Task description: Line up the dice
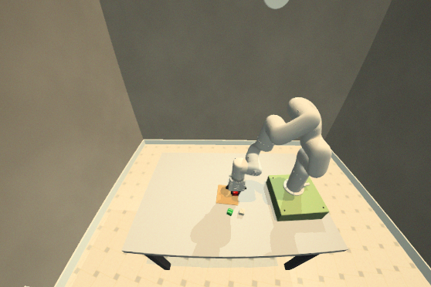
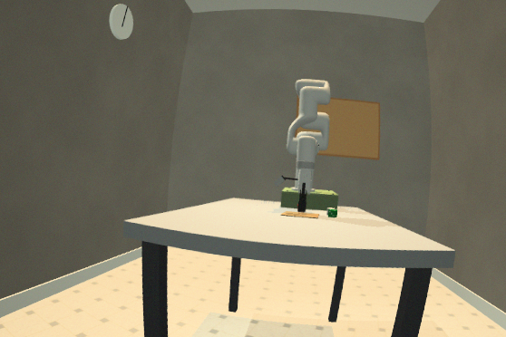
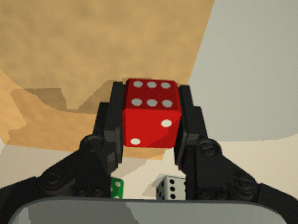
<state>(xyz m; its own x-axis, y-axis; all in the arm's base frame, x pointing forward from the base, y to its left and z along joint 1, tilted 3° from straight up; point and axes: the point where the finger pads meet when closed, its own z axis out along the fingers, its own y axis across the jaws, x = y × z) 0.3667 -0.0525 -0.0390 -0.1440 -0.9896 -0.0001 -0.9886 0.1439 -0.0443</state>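
Right now the red die is 10 mm below my hand. The rest, counted from my hand: green die: 60 mm ahead, 120 mm to the left, 20 mm below; then white die: 10 mm behind, 130 mm to the left, 20 mm below; then mat: 50 mm ahead, 10 mm to the right, 30 mm below.
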